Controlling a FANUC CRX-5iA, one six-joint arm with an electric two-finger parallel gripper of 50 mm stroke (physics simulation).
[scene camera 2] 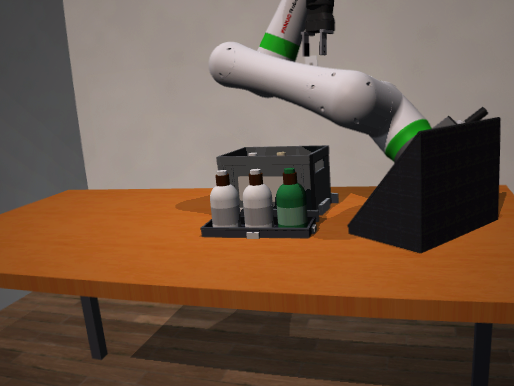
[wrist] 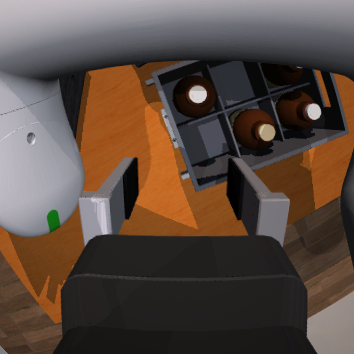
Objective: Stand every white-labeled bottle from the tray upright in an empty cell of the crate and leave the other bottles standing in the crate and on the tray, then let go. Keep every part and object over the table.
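Seen in the pictures: gripper, fingertip midpoint: (scene camera 2: 314, 55) (wrist: 182, 176); arm's base, origin of the base link: (scene camera 2: 430, 165).
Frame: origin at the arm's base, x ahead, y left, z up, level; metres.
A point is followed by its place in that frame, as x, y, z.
Observation:
In the scene view, two white bottles (scene camera 2: 224, 202) {0.498, -0.029, -0.064} (scene camera 2: 257, 202) {0.415, -0.010, -0.065} with pale grey-white lower bands and a green bottle (scene camera 2: 291, 200) {0.333, 0.008, -0.061} with a pale green band stand upright in the front row of the tray (scene camera 2: 225, 233) {0.501, -0.015, -0.140}. The crate (scene camera 2: 265, 159) {0.395, -0.160, 0.016} (wrist: 220, 172) {0.258, -0.299, -0.003} stands behind the tray. In the wrist view it holds brown bottles with white caps (wrist: 195, 97) {0.304, -0.185, 0.013} (wrist: 298, 110) {0.426, -0.311, -0.012}, one with a tan cap (wrist: 254, 129) {0.343, -0.282, 0.000} and one partly hidden (wrist: 284, 75) {0.451, -0.254, -0.029}. Two cells (wrist: 232, 82) {0.396, -0.215, -0.142} (wrist: 205, 140) {0.276, -0.268, -0.142} look empty. My gripper (scene camera 2: 315, 44) (wrist: 182, 176) {0.245, -0.206, 0.280} is open and empty, high above the crate's level.
The arm's black wedge-shaped base (scene camera 2: 450, 185) {-0.010, 0.116, -0.025} stands on the table (scene camera 2: 150, 255) {0.667, 0.089, -0.150} to the right of the tray and crate. The white arm link (scene camera 2: 300, 85) {0.294, -0.014, 0.206} spans above the crate in the scene view. The arm hides the crate's far edge in the wrist view.

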